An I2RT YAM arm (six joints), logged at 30 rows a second.
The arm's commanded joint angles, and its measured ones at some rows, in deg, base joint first. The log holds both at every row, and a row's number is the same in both.
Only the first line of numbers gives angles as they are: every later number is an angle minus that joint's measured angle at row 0.
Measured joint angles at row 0:
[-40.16 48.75 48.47 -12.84 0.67 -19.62]
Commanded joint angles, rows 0 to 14:
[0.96 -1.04 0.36 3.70 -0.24 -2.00]
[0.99 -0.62 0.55 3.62 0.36 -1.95]
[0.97 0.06 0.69 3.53 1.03 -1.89]
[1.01 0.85 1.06 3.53 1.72 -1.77]
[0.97 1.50 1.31 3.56 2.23 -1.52]
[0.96 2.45 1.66 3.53 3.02 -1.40]
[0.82 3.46 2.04 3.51 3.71 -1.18]
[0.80 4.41 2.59 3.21 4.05 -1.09]
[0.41 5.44 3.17 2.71 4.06 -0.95]
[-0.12 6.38 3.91 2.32 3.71 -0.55]
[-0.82 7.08 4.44 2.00 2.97 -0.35]
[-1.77 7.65 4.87 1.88 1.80 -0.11]
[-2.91 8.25 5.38 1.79 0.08 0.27]
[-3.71 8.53 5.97 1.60 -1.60 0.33]
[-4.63 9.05 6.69 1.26 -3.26 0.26]
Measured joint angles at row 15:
[-2.91 8.68 3.52 0.50 0.50 -0.81]
